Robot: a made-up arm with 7 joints. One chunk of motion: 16 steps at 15 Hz.
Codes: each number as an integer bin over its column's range. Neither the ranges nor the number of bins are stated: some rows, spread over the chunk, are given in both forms.
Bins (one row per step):
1: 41 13 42 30 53 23 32
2: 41 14 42 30 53 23 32
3: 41 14 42 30 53 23 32
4: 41 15 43 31 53 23 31
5: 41 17 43 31 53 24 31
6: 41 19 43 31 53 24 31
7: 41 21 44 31 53 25 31
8: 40 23 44 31 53 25 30
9: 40 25 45 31 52 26 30
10: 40 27 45 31 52 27 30
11: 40 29 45 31 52 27 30
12: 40 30 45 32 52 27 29
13: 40 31 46 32 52 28 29
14: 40 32 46 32 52 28 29
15: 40 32 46 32 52 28 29
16: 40 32 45 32 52 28 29
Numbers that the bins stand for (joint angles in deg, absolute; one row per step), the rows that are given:
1: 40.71 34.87 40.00 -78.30 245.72 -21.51 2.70
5: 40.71 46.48 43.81 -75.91 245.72 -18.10 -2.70
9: 36.43 69.70 51.43 -75.91 234.29 -11.27 -8.10
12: 36.43 84.21 51.43 -73.51 234.29 -7.86 -13.49
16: 36.43 90.02 51.43 -73.51 234.29 -4.45 -13.49
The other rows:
2: 40.71 37.77 40.00 -78.30 245.72 -21.51 2.70
3: 40.71 37.77 40.00 -78.30 245.72 -21.51 2.70
4: 40.71 40.67 43.81 -75.91 245.72 -21.51 -2.70
6: 40.71 52.28 43.81 -75.91 245.72 -18.10 -2.70
7: 40.71 58.09 47.62 -75.91 245.72 -14.68 -2.70
8: 36.43 63.89 47.62 -75.91 245.72 -14.68 -8.10
10: 36.43 75.50 51.43 -75.91 234.29 -7.86 -8.10
11: 36.43 81.31 51.43 -75.91 234.29 -7.86 -8.10
13: 36.43 87.11 55.24 -73.51 234.29 -4.45 -13.49
14: 36.43 90.02 55.24 -73.51 234.29 -4.45 -13.49
15: 36.43 90.02 55.24 -73.51 234.29 -4.45 -13.49

